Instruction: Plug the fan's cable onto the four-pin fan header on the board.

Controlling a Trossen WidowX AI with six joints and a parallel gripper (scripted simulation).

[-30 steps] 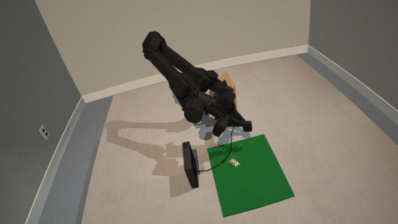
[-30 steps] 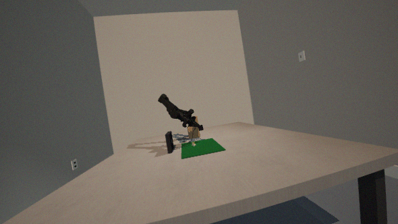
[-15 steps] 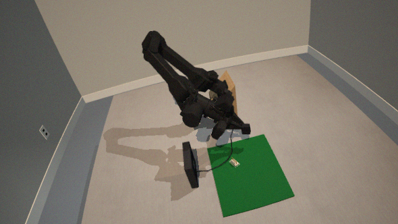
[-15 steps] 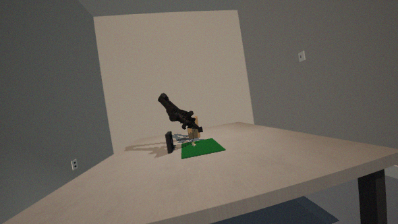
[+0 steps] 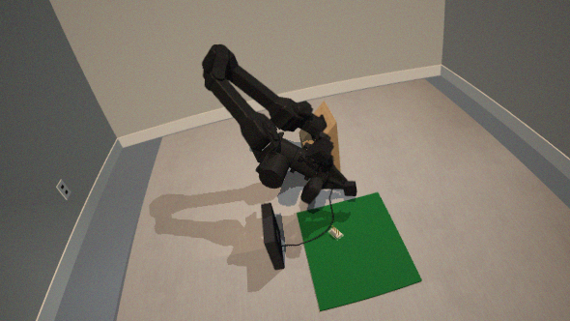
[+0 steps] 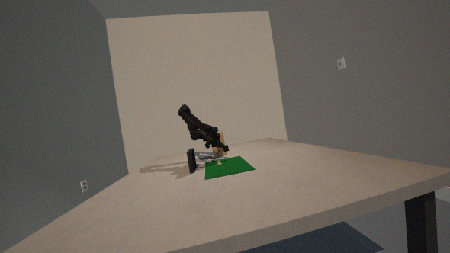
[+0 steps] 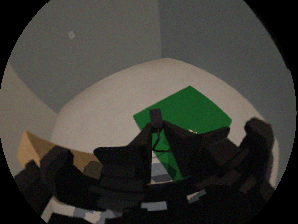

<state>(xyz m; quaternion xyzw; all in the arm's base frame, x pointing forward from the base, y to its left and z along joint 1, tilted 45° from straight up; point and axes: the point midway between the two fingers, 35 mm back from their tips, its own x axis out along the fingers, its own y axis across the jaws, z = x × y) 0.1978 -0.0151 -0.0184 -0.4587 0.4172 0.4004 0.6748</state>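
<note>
My gripper tip is 8 cm short of the four-pin fan header, 5 cm to the left of it and 9 cm above it. Also, from my gripper tip: green board (13 cm ahead, 1 cm to the right, 10 cm below); then black fan (9 cm ahead, 20 cm to the right, 3 cm below); then black plug (1 cm to the left, 1 cm below).
</note>
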